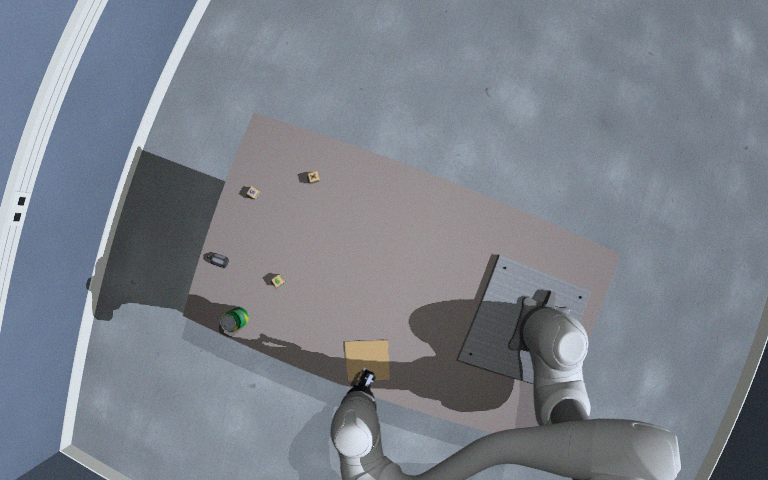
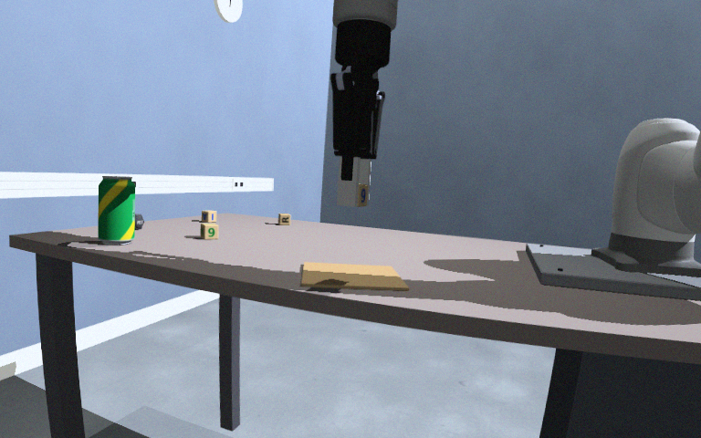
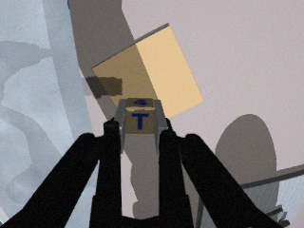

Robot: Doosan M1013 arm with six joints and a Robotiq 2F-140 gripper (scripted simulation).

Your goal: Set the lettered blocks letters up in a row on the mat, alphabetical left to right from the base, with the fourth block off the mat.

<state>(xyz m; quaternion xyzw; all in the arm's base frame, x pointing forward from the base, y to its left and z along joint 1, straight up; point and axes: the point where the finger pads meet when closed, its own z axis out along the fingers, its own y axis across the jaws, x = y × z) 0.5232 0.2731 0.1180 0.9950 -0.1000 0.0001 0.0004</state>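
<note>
My hand is 13 cm above the tan mat and 2 cm to the left of it. The rest, counted from my hand: wooden block: 2 cm below; then yellow can: 45 cm ahead, 7 cm below, 3 cm to the right; then small dark object: 58 cm ahead, 20 cm to the right, 12 cm below.
</note>
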